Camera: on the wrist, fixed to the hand. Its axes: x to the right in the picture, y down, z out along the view.
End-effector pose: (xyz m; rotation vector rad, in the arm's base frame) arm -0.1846 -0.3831 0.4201 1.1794 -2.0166 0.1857
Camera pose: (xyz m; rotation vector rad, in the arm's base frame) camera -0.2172 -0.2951 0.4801 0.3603 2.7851 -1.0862
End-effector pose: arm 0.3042 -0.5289 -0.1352 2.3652 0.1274 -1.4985
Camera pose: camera 0.3787 -0.5907 -0.0800 1.3315 -1.7728 -1.1862
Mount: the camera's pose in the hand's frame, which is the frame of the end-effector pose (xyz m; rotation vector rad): -0.0100 0.0897 -0.0653 0.4537 -0.5274 1.4996
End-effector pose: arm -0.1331 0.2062 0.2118 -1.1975 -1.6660 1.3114
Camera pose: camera -0.0485 0.2240 0.1415 1.5782 0.3032 -2.3168
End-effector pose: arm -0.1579 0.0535 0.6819 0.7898 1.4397 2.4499
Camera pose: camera -0.1754 -0.0455 0.7299 -1.7949 -0.7389 -1.1583
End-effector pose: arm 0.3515 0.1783 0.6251 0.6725 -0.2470 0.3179
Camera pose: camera 0.3174 0.2843 0.6235 0.9104 -1.2131 1.6706
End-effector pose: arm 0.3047 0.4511 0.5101 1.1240 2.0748 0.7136
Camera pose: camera 0.3041 0.4759 0.6187 2.7480 0.6582 0.4188
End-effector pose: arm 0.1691 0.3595 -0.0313 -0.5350 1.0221 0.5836
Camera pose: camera 0.0641 0.3799 -0.0624 0.8958 0.8541 1.6274
